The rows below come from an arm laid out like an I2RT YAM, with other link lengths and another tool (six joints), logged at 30 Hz.
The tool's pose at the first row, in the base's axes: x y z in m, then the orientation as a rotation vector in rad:
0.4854, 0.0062, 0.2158, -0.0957, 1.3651, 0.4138
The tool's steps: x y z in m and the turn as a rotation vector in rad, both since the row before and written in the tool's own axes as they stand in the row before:
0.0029, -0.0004, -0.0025, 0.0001, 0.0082, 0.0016
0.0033, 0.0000, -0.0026, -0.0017, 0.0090, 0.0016
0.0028, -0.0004, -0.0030, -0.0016, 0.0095, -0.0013
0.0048, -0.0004, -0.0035, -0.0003, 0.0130, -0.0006
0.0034, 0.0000, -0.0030, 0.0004, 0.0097, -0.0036
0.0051, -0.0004, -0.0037, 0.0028, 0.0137, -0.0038
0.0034, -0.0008, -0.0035, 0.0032, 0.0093, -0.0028
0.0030, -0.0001, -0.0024, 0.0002, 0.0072, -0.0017
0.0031, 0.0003, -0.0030, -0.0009, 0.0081, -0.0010
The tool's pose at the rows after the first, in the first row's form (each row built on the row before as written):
0.4836, 0.0057, 0.2124, -0.0963, 1.3733, 0.4151
0.4816, 0.0057, 0.2087, -0.0986, 1.3820, 0.4176
0.4793, 0.0050, 0.2053, -0.1029, 1.3909, 0.4176
0.4768, 0.0046, 0.1999, -0.1064, 1.4036, 0.4173
0.4744, 0.0044, 0.1961, -0.1107, 1.4128, 0.4140
0.4716, 0.0039, 0.1905, -0.1141, 1.4264, 0.4088
0.4689, 0.0027, 0.1865, -0.1155, 1.4359, 0.4041
0.4669, 0.0024, 0.1832, -0.1181, 1.4428, 0.4025
0.4642, 0.0023, 0.1798, -0.1213, 1.4505, 0.4023

